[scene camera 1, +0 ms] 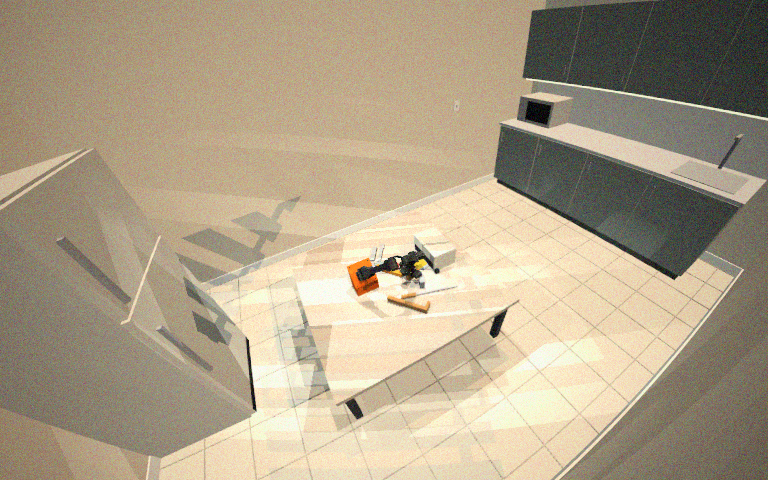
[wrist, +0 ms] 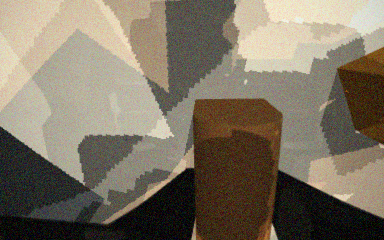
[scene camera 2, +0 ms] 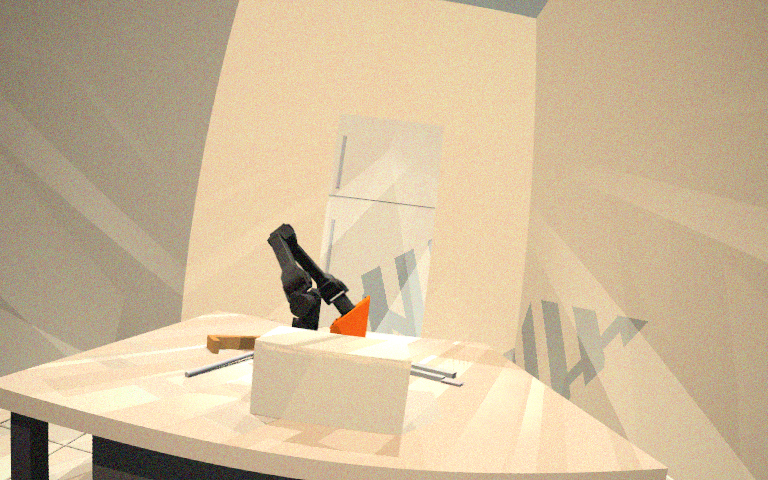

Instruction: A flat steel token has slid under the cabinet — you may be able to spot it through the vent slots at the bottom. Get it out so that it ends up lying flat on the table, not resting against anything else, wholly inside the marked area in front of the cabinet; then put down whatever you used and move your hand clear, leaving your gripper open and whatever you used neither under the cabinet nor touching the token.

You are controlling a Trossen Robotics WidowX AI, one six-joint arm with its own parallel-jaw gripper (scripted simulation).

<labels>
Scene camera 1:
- white cabinet
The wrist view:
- gripper
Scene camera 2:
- wooden L-shaped piece
</labels>
